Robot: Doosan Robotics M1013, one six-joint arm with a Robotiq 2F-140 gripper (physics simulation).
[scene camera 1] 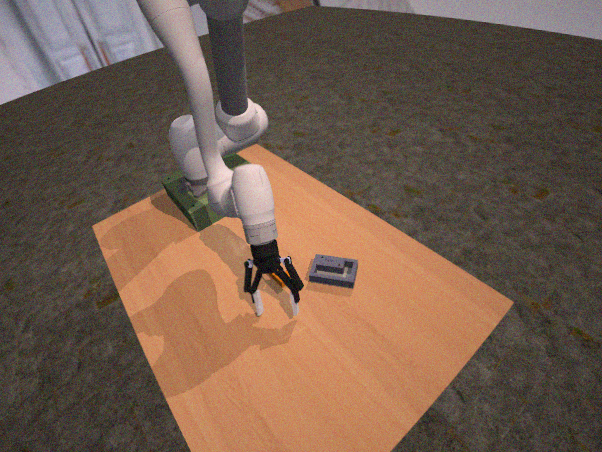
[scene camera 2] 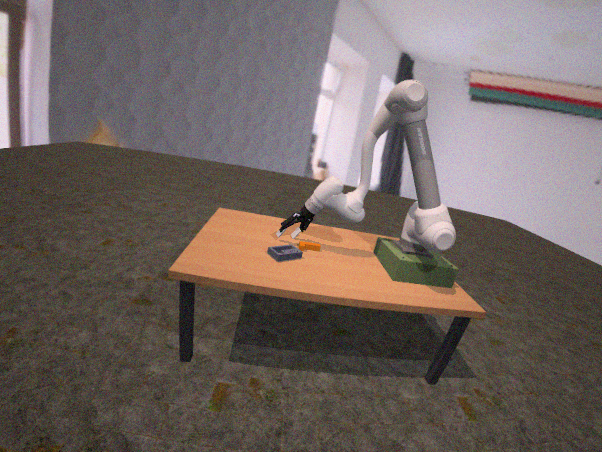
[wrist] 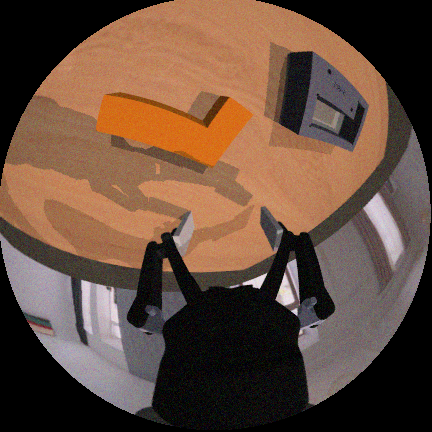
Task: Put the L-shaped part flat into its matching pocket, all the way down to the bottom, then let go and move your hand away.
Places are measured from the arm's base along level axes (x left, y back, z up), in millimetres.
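Pixels of known places: gripper, between the fingertips: [scene camera 1: 278,313] [scene camera 2: 284,236] [wrist: 226,217]; arm's base, origin of its link: [scene camera 1: 206,179] [scene camera 2: 411,249].
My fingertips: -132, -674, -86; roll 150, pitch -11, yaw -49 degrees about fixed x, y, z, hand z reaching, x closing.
Note:
For each thing: its top centre in the pictures, then the offset to it from my fingertips, as dx, dy, dz. Level surfaces: height alone.
- orange L-shaped part, centre of its top: [wrist: 169,110] [scene camera 1: 277,267] [scene camera 2: 310,244] +98, +131, +12
- blue-grey block, centre of its top: [wrist: 344,114] [scene camera 1: 333,267] [scene camera 2: 285,249] +224, +0, +19
- wooden table, height of its surface: dz -18
The orange L-shaped part [scene camera 1: 278,280] [scene camera 2: 310,246] [wrist: 160,125] is at the table, beside the pocket block, with a shadow along one edge in the wrist view. Whether it rests fully flat is hard to tell. The arm partly hides it in scene camera 1. The blue-grey block [scene camera 1: 332,283] [scene camera 2: 290,257] [wrist: 321,77] stands on the table, its recessed pocket facing up with a pale bottom visible. My gripper [scene camera 1: 276,314] [scene camera 2: 287,235] [wrist: 226,217] is open, its fingers wide apart with nothing between them. It hangs above the table, off to one side of the part.
The wooden table [scene camera 1: 350,370] [scene camera 2: 230,272] [wrist: 200,30] bears everything. The arm's base stands on a green box [scene camera 1: 200,217] [scene camera 2: 420,272] at one end of the table. The block is close to one end of the orange part.

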